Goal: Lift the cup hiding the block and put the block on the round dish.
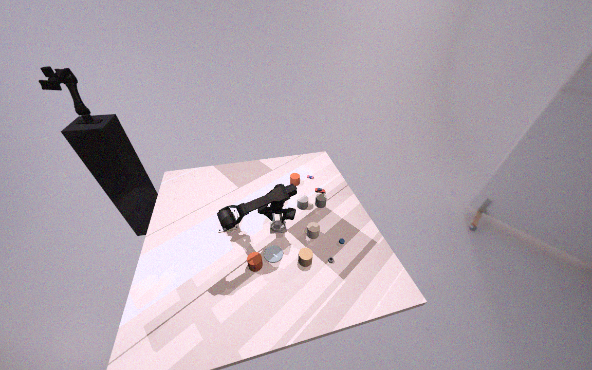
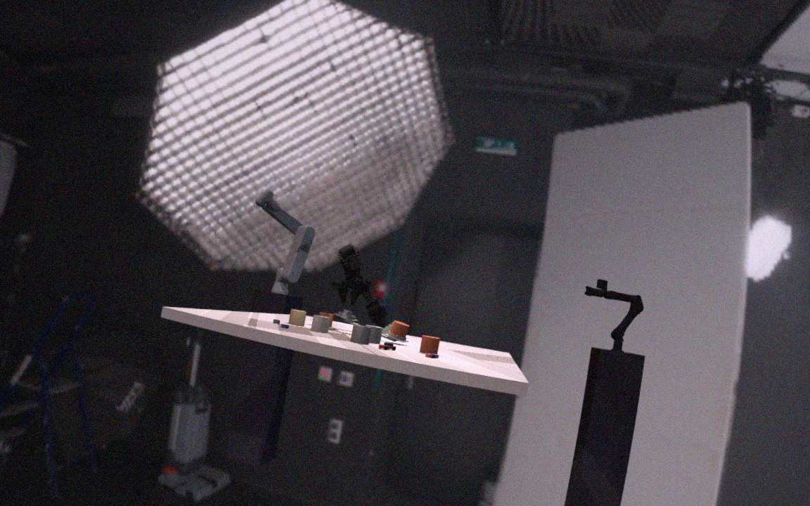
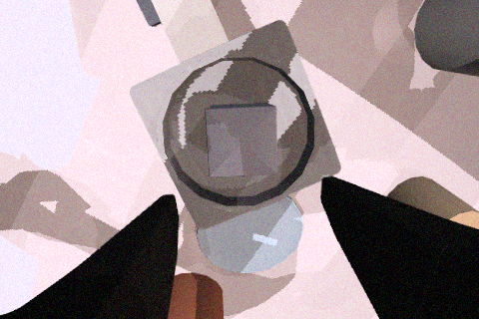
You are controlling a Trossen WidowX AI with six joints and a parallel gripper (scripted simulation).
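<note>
The pale blue round dish lies 120 mm below my gripper tip, 110 mm to the right of it and 40 mm behind it. Also, from my gripper tip: balance beam (130 mm to the left, 90 mm below, 20 mm ahead); then beige cylinder (200 mm ahead, 90 mm below, 10 mm to the right); then dark nut (240 mm ahead, 210 mm to the right, 120 mm below).
</note>
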